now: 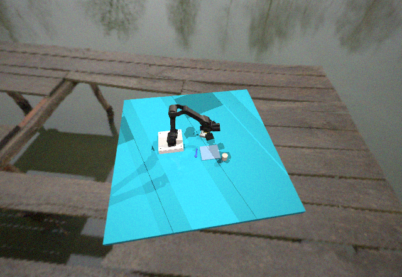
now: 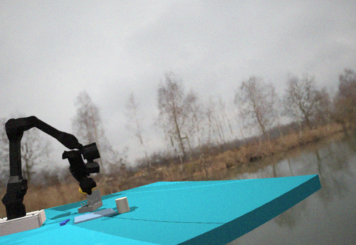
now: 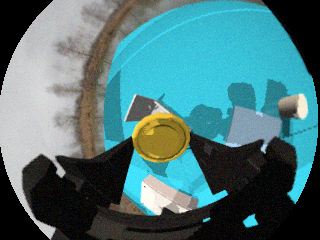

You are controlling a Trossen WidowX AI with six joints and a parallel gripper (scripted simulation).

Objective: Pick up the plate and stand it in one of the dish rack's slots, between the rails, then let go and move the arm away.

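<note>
The grey dish rack lies 7 cm below my gripper tip and 4 cm to the left of it. The rest, counted from my gripper tip: yellow plate (1 cm above); cream cup (25 cm to the right, 9 cm ahead, 7 cm below); blue spoon (17 cm to the right, 12 cm behind, 9 cm below).
</note>
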